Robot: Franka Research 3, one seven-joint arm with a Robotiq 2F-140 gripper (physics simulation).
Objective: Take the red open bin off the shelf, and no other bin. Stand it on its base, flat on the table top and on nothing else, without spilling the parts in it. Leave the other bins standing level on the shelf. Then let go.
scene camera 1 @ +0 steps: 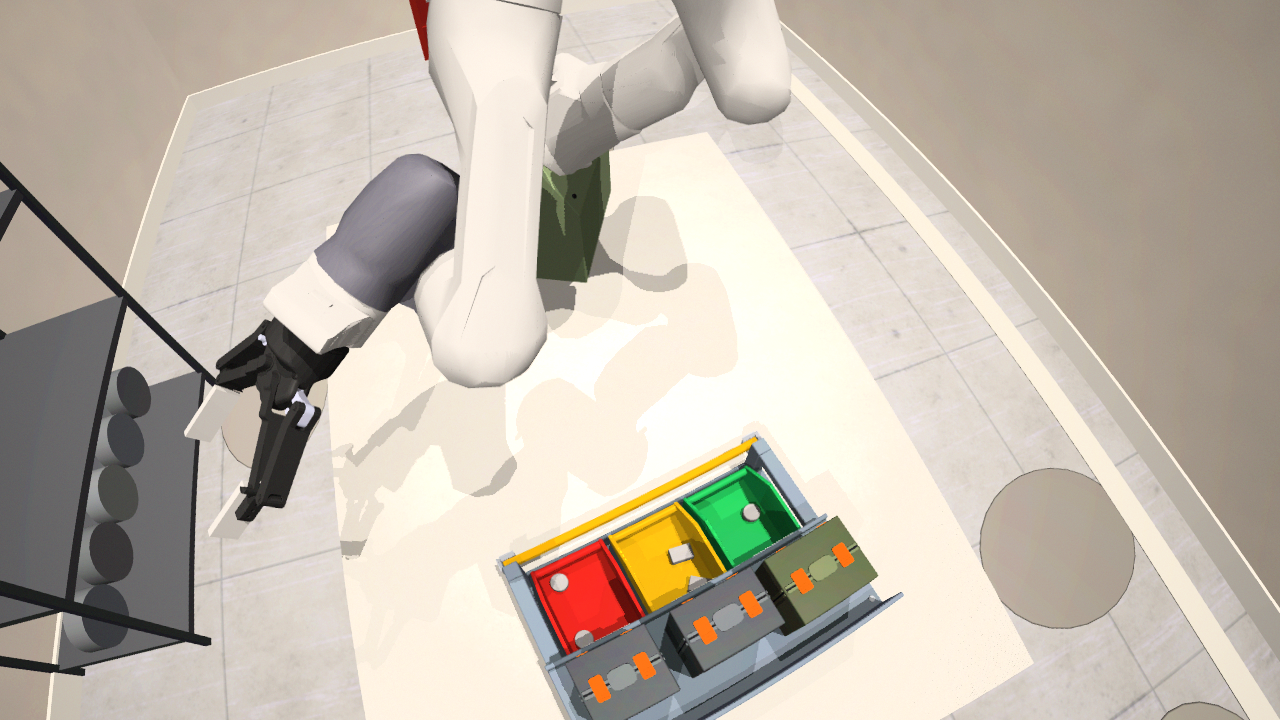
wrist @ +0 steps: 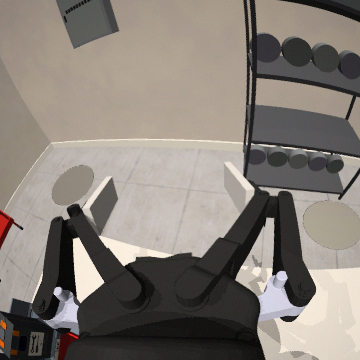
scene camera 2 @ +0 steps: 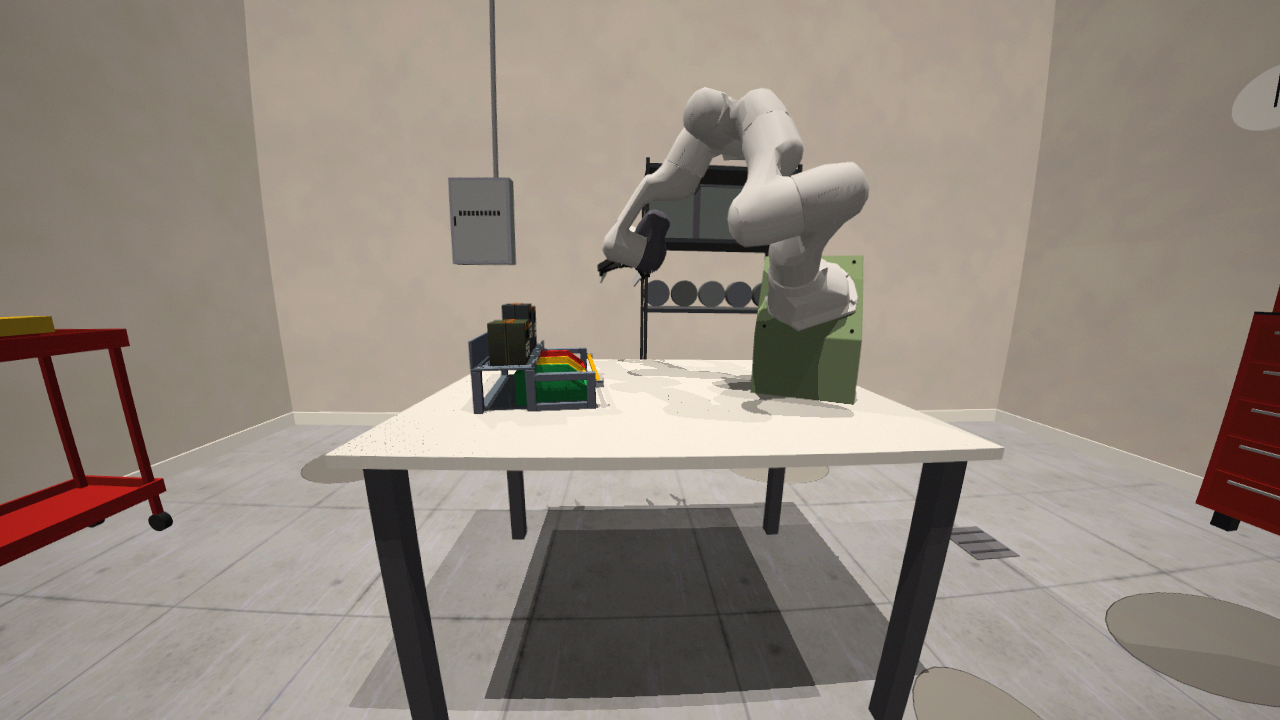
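Note:
The red open bin (scene camera 1: 597, 598) (scene camera 2: 562, 354) stands at the left end of the lower level of the blue-grey shelf (scene camera 1: 524, 601) (scene camera 2: 530, 391) in scene camera 1, with small light parts in it. A red strip of it shows at the lower left in the wrist view. The yellow bin (scene camera 1: 640, 573) and the green bin (scene camera 1: 716, 530) (scene camera 2: 563, 392) stand beside it, also with parts in them. My gripper (scene camera 1: 219, 462) (scene camera 2: 619, 277) (wrist: 168, 180) is open and empty. It is high up, well away from the shelf and the bins. The white table top (scene camera 1: 805, 402) (scene camera 2: 716, 438) carries the shelf.
Dark cases with orange latches (scene camera 1: 726, 624) (scene camera 2: 508, 342) stand on the shelf's upper level. A yellow bar (scene camera 1: 635, 499) runs along the shelf's front. The green arm base (scene camera 1: 572, 223) (scene camera 2: 796, 358) stands on the table. A black storage rack (scene camera 1: 165, 631) (wrist: 248, 100) stands beyond the table.

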